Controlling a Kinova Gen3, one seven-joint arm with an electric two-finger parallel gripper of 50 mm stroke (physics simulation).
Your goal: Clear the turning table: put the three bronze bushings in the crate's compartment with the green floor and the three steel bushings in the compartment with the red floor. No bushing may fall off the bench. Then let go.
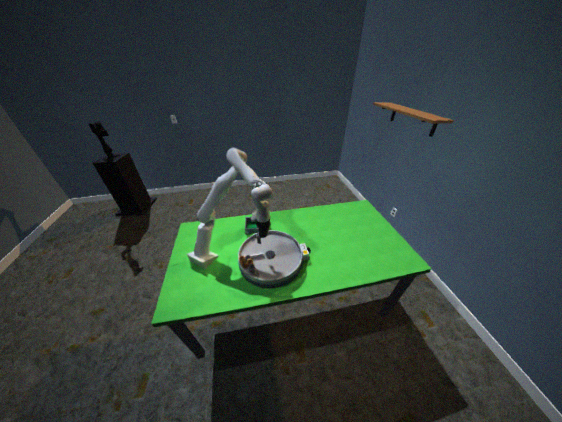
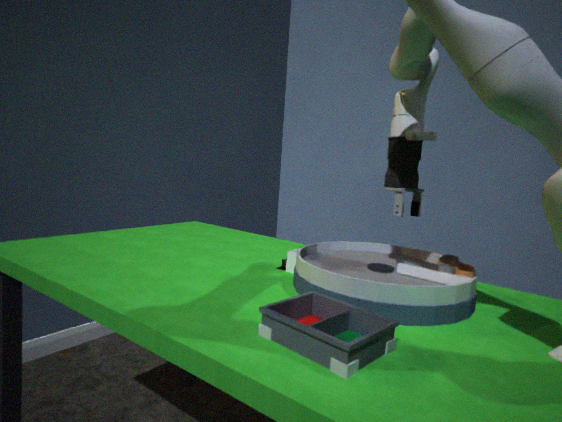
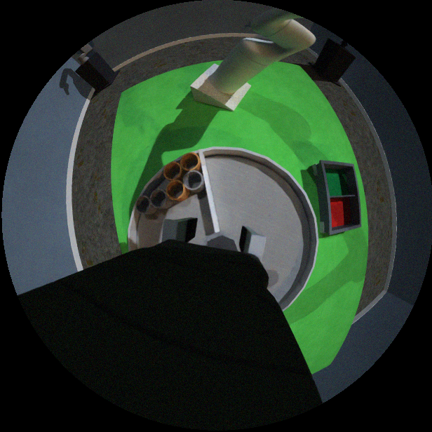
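Pixels of known places: gripper, fingertip midpoint: (image 1: 260, 239) (image 2: 406, 216); arm's base at its link origin: (image 1: 201, 254).
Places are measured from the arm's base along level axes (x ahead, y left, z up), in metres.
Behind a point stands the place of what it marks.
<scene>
Three bronze bushings (image 3: 190, 161) (image 3: 172, 170) (image 3: 176, 190) and three steel bushings (image 3: 193, 180) (image 3: 158, 198) (image 3: 143, 204) stand grouped on the turning table (image 1: 285, 255) @(x 0.569, y -0.040, z 0.014 m) (image 2: 340, 286) @(x 0.432, y 0.177, z 0.017 m) (image 3: 260, 195), between its rim and one side of a straight bar (image 3: 210, 200) (image 2: 430, 274) @(x 0.349, y -0.045, z 0.030 m). One steel bushing is among the bronze ones. My gripper (image 1: 260, 241) @(x 0.413, y -0.027, z 0.157 m) (image 2: 407, 209) @(x 0.413, y -0.027, z 0.157 m) (image 3: 217, 231) is open and empty, high above the turning table near its hub, apart from the bushings. The crate (image 2: 295, 342) @(x 0.362, y 0.376, z -0.023 m) (image 3: 326, 200) shows its green floor (image 2: 348, 336) @(x 0.339, y 0.266, z -0.033 m) (image 3: 336, 182) and red floor (image 2: 310, 320) @(x 0.426, y 0.270, z -0.033 m) (image 3: 337, 212); no bushings show there.
The crate stands beside the turning table on the green bench (image 1: 345, 235) @(x 1.048, y 0.183, z -0.039 m) (image 2: 165, 280) @(x 0.807, y 0.374, z -0.039 m). A small white box (image 1: 304, 251) @(x 0.698, y -0.015, z 0.020 m) (image 2: 292, 261) @(x 0.690, y 0.059, z -0.006 m) adjoins the turning table's rim. The arm's base (image 1: 202, 259) @(x 0.027, y -0.064, z 0.022 m) (image 3: 220, 92) stands on the bench. A wall shelf (image 1: 412, 112) is far off.
</scene>
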